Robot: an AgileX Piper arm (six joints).
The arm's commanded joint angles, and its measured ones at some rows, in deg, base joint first. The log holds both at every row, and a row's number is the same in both.
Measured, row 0:
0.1 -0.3 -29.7 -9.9 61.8 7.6
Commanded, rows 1 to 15:
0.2 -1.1 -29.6 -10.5 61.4 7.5
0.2 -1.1 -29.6 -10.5 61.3 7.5
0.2 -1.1 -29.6 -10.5 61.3 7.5
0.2 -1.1 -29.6 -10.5 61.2 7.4
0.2 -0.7 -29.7 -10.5 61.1 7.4
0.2 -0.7 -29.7 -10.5 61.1 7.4
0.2 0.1 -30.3 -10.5 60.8 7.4
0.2 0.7 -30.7 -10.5 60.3 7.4
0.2 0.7 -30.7 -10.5 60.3 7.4
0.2 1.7 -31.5 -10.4 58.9 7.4
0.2 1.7 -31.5 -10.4 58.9 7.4
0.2 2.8 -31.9 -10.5 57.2 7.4
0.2 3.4 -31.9 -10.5 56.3 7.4
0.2 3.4 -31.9 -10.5 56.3 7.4
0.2 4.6 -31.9 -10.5 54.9 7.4
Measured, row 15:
0.1 3.2 -31.4 -10.0 57.7 7.6
